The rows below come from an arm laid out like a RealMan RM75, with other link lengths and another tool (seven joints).
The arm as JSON. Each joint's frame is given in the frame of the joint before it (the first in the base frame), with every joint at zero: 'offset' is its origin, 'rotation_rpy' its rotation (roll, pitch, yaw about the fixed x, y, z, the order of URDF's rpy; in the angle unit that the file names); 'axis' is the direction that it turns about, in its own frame. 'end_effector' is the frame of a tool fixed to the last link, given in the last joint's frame.
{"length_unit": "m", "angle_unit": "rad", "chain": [
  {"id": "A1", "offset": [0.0, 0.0, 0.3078], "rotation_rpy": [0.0, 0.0, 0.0], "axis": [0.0, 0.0, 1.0]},
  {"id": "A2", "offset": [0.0, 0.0, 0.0], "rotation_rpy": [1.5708, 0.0, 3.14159], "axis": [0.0, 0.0, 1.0]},
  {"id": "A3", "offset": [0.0, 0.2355, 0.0], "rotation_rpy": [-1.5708, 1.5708, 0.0], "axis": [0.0, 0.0, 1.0]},
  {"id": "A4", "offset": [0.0, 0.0, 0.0], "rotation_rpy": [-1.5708, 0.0, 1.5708], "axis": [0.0, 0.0, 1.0]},
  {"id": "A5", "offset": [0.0, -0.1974, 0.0], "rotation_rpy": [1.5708, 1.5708, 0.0], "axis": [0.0, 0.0, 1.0]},
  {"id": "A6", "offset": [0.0, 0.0, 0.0], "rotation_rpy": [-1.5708, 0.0, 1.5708], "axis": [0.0, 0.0, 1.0]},
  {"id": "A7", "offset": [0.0, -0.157, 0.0], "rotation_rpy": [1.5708, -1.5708, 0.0], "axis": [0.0, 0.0, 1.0]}
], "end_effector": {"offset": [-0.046, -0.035, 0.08], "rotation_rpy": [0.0, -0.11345, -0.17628]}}
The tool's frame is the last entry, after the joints.
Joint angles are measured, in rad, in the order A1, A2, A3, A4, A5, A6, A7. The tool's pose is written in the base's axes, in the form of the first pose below.
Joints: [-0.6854 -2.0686 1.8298 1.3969 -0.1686 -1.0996 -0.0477]
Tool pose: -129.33 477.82 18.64 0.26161 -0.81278 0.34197 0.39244
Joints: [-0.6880 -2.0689 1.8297 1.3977 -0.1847 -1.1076 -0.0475]
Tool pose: -128.96 475.79 15.61 0.25663 -0.81724 0.34015 0.38801
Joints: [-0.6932 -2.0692 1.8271 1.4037 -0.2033 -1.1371 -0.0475]
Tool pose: -130.00 471.90 12.80 0.24586 -0.82307 0.33578 0.38648
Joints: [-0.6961 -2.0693 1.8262 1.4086 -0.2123 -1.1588 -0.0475]
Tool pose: -131.10 469.17 11.40 0.23834 -0.82596 0.33331 0.38714
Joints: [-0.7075 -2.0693 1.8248 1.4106 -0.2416 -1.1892 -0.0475]
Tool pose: -130.32 464.41 6.19 0.22449 -0.83330 0.33022 0.38231
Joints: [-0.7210 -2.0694 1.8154 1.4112 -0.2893 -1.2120 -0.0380]
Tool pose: -126.27 459.65 -0.69 0.21064 -0.84358 0.32875 0.36869
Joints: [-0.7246 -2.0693 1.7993 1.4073 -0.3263 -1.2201 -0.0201]
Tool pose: -125.36 457.37 -4.32 0.20212 -0.85136 0.32662 0.35729
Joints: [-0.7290 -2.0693 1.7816 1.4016 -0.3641 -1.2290 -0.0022]
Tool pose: -124.48 455.10 -7.87 0.19337 -0.85932 0.32381 0.34544
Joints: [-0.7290 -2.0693 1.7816 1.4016 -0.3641 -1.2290 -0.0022]
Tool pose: -124.48 455.10 -7.87 0.19337 -0.85932 0.32381 0.34544
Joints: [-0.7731 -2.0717 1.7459 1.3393 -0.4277 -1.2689 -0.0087]
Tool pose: -130.80 450.90 -17.47 0.16391 -0.87862 0.29799 0.33520
